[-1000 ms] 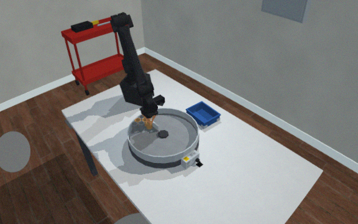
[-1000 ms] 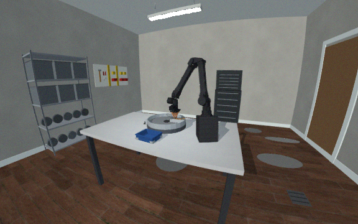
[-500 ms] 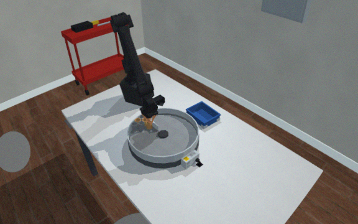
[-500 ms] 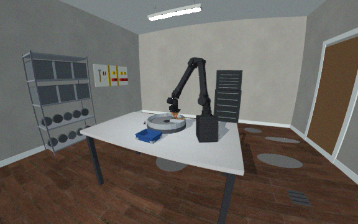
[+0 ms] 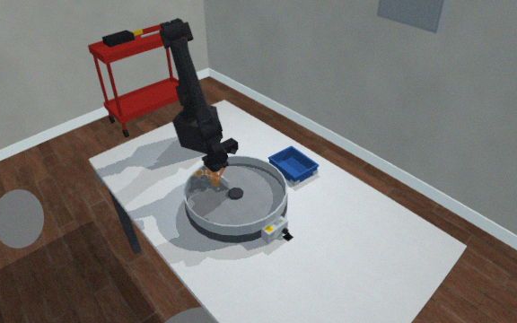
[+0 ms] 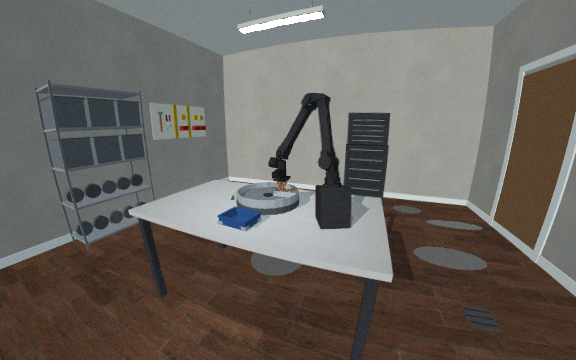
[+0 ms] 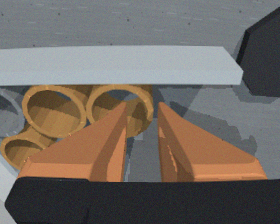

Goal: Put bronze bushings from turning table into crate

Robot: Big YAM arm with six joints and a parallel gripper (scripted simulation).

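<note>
Right now the crate is 10 cm ahead of my hand, 36 cm to the left of it and 7 cm below it. Also, from my hand: grey turning table 9 cm ahead, 2 cm to the left, 4 cm below.
</note>
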